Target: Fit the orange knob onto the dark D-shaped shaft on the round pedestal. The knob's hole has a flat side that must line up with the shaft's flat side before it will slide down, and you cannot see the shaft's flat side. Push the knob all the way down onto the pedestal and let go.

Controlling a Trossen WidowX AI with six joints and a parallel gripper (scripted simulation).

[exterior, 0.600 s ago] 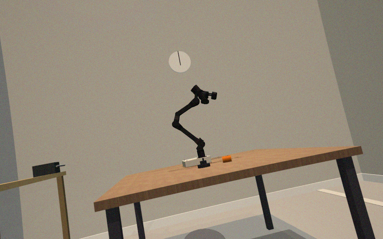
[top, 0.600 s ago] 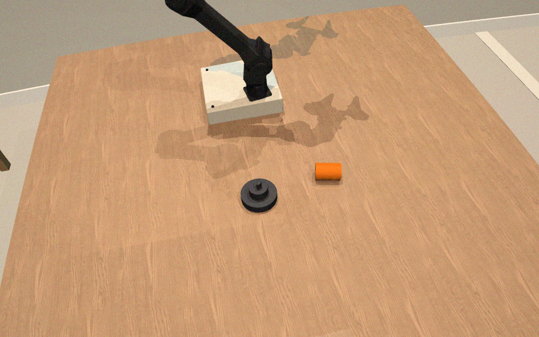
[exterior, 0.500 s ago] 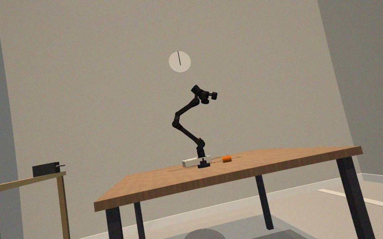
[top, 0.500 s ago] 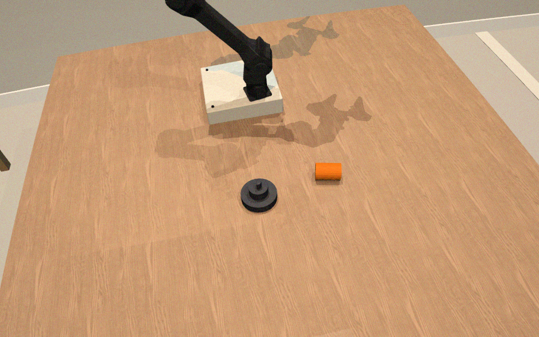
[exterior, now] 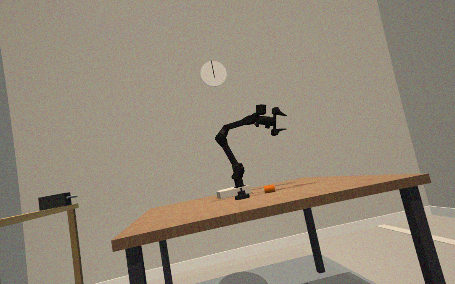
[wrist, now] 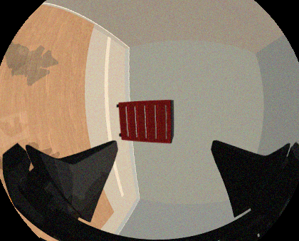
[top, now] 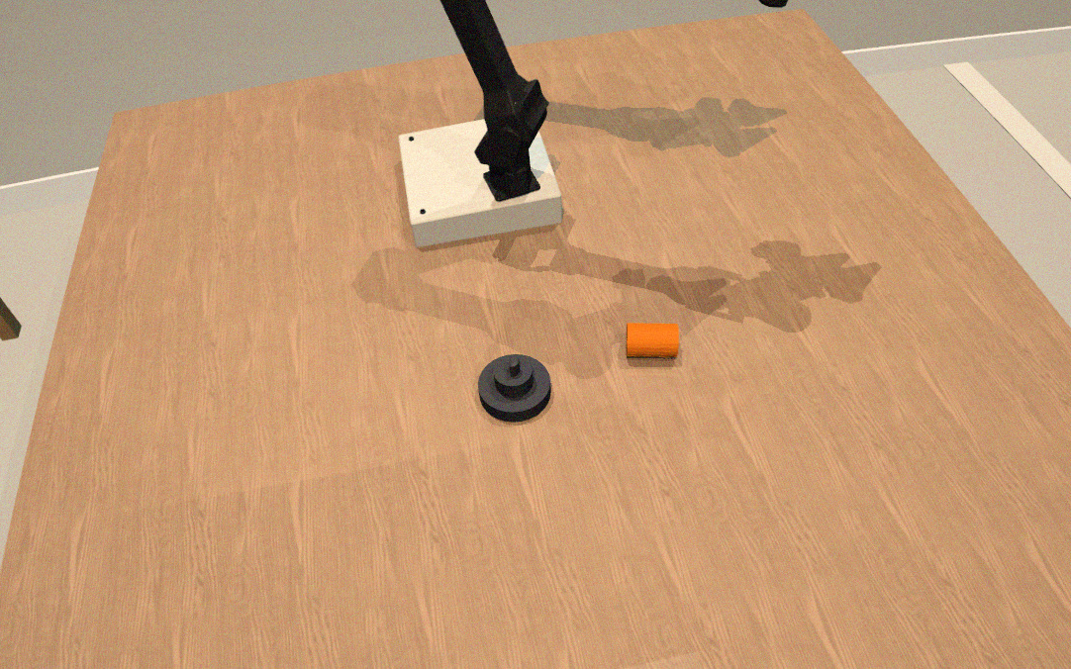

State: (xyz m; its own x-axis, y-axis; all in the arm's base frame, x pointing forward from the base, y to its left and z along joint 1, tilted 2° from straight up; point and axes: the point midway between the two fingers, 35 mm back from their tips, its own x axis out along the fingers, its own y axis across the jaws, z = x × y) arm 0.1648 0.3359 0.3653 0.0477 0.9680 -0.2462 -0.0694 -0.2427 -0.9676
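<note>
Now: gripper tip 400 mm above the orange knob, 290 mm to the left of it and 150 mm short of it. The rest, counted from my gripper tip: dark round pedestal (470 mm to the right, 390 mm below, 140 mm ahead).
</note>
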